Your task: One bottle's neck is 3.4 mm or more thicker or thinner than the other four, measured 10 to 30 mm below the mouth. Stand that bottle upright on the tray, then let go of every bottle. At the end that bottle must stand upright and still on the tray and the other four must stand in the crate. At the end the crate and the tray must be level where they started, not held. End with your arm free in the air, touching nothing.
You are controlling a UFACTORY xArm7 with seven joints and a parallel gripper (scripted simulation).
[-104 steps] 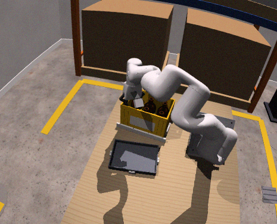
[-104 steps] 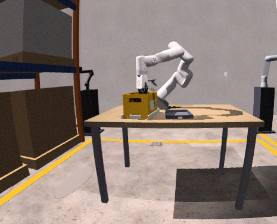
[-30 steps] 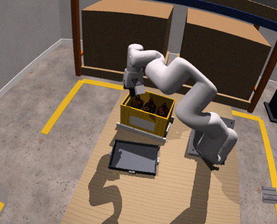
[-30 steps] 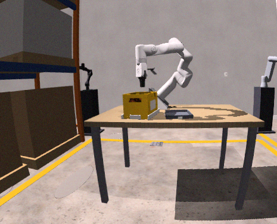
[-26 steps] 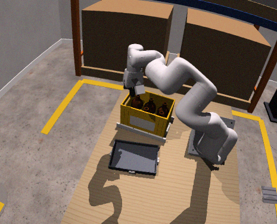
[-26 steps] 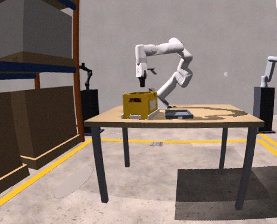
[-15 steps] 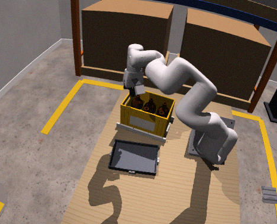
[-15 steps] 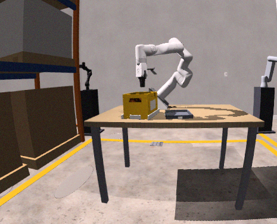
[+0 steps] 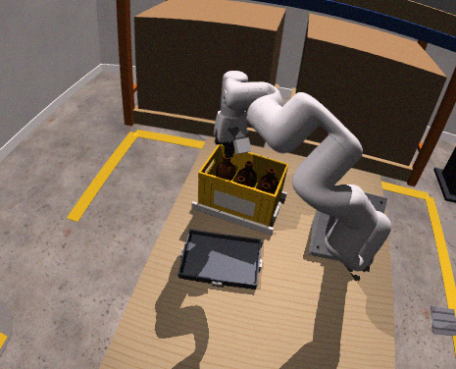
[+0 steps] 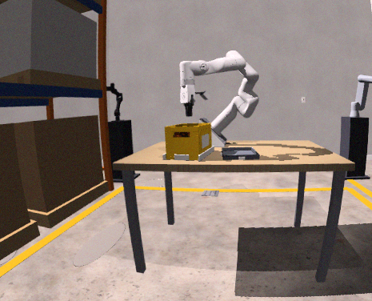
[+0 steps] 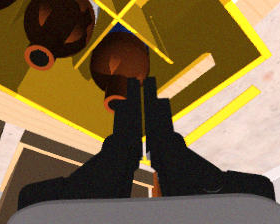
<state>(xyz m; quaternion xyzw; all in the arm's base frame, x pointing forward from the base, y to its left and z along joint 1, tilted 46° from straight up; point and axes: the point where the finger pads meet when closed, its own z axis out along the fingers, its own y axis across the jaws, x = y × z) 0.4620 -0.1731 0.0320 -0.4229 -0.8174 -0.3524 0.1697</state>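
Now: the yellow crate 6 cm behind my hand, 1 cm to the right of it and 16 cm below it. Also, from my hand: dark grey tray (5 cm behind, 27 cm to the left, 23 cm below).
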